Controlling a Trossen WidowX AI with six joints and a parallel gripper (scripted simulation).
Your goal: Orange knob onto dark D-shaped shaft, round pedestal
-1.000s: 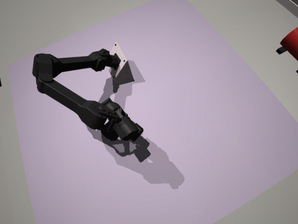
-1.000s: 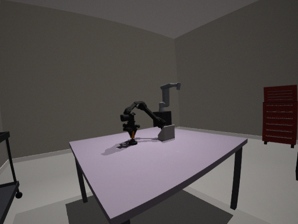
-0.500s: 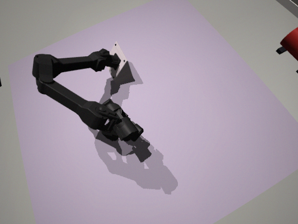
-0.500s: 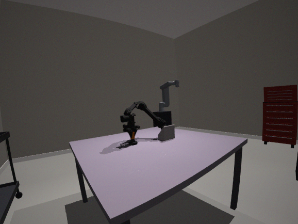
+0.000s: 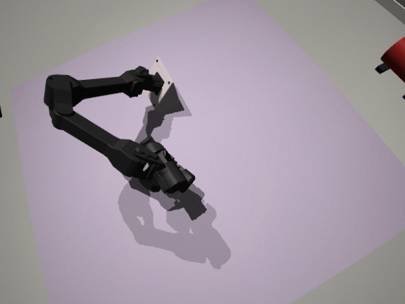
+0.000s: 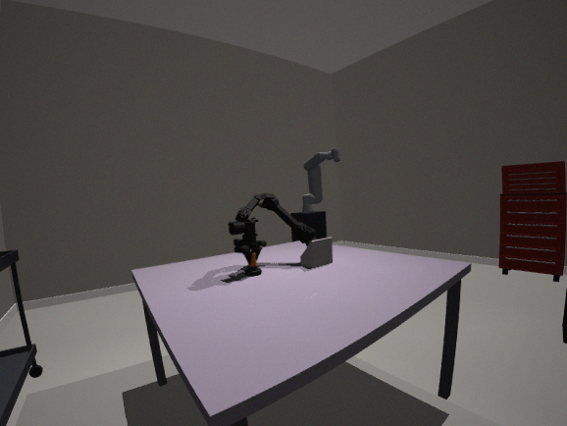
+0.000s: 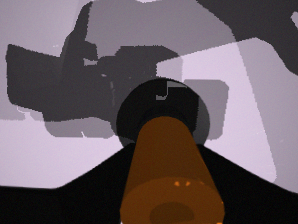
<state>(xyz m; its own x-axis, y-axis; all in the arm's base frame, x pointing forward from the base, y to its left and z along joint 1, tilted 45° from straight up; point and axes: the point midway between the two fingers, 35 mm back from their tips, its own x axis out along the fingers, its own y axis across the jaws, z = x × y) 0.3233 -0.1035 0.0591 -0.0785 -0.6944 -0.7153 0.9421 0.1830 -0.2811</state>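
My gripper tip is now 20 mm below the orange knob. Round my gripper tip: dark pedestal (20 mm below).
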